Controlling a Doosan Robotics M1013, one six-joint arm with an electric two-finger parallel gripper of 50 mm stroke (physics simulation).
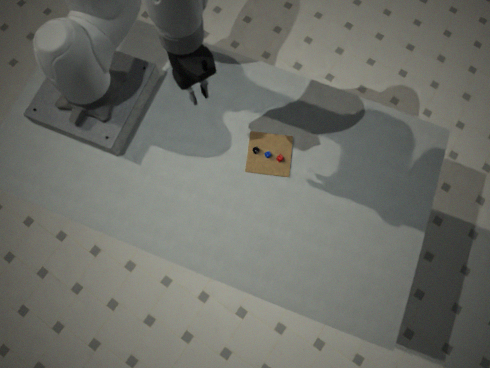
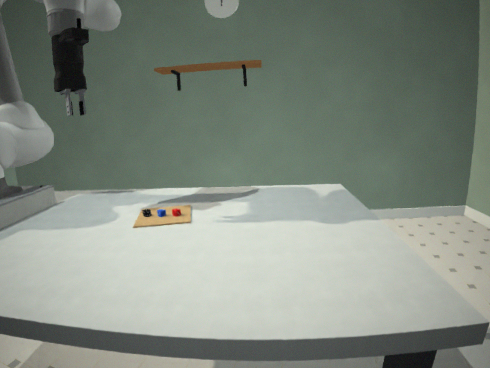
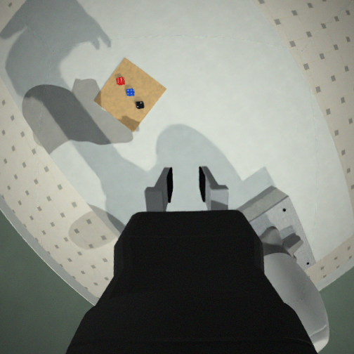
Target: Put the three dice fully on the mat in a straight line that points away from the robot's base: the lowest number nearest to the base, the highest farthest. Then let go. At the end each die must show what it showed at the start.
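Places are measured from the arm's base along level axes (x ahead, y left, z up), in millimetres.
Pixels of known places: gripper, fingertip midpoint: (image 1: pixel 199 98) (image 2: pixel 76 115); arm's base, link origin: (image 1: pixel 92 91).
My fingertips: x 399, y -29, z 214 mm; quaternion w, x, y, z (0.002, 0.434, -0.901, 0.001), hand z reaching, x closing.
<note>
For each thing: its top centre in the pictures, then the offset to it from my fingertips. Level surfaces: height alone.
- brown square mat, top centre: (image 2: pixel 164 214) (image 1: pixel 269 153) dz -276, dx +201, dy +16 mm
- black die, top centre: (image 2: pixel 146 210) (image 1: pixel 255 149) dz -260, dx +156, dy +11 mm
- blue die, top centre: (image 2: pixel 161 209) (image 1: pixel 268 153) dz -260, dx +197, dy +8 mm
- red die, top centre: (image 2: pixel 176 209) (image 1: pixel 280 157) dz -260, dx +237, dy +7 mm
- pale table, surface height: dz -280 mm
A brown square mat (image 1: pixel 255 167) (image 2: pixel 185 218) (image 3: pixel 150 90) lies on the table. Three dice stand on it, apart, in a straight row leading away from the base. The black die (image 1: pixel 256 150) (image 2: pixel 146 213) (image 3: pixel 140 105) is nearest the base, the blue die (image 1: pixel 268 155) (image 2: pixel 161 213) (image 3: pixel 130 92) is in the middle, and the red die (image 1: pixel 280 158) (image 2: pixel 176 212) (image 3: pixel 120 80) is farthest. Their pips are too small to count surely now. My gripper (image 1: pixel 200 100) (image 2: pixel 76 114) (image 3: pixel 185 177) is open and empty, high above the table on the base side of the mat.
The robot's base plate (image 1: pixel 92 127) (image 2: pixel 30 202) (image 3: pixel 267 200) stands at one end of the pale table (image 1: pixel 225 240) (image 2: pixel 250 280) (image 3: pixel 215 85). Arm shadows fall across the table and one edge of the mat. A wooden shelf (image 2: pixel 210 66) hangs on the green wall behind.
</note>
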